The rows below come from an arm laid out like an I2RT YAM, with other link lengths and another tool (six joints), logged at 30 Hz.
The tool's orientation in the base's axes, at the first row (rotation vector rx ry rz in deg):
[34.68 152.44 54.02]
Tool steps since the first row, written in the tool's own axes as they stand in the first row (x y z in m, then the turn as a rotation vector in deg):
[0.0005 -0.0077 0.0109 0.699 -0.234 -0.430]
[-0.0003 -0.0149 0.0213 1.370 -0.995 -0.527]
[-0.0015 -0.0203 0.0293 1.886 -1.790 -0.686]
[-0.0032 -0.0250 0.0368 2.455 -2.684 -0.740]
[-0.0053 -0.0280 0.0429 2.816 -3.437 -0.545]
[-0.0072 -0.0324 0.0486 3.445 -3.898 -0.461]
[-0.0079 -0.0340 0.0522 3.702 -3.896 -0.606]
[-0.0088 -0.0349 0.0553 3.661 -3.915 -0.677]
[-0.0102 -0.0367 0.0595 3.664 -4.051 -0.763]
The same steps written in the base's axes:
[0.0013 0.0007 -0.0133 -0.843 -0.073 0.107]
[0.0036 0.0009 -0.0257 -1.697 -0.351 -0.376]
[0.0060 0.0008 -0.0352 -2.447 -0.757 -0.819]
[0.0089 0.0008 -0.0437 -3.235 -1.152 -1.410]
[0.0121 0.0010 -0.0501 -3.706 -1.410 -2.079]
[0.0145 0.0001 -0.0570 -4.366 -1.398 -2.501]
[0.0160 0.0006 -0.0607 -4.645 -1.356 -2.415]
[0.0177 0.0012 -0.0636 -4.641 -1.427 -2.369]
[0.0199 0.0016 -0.0678 -4.716 -1.567 -2.392]

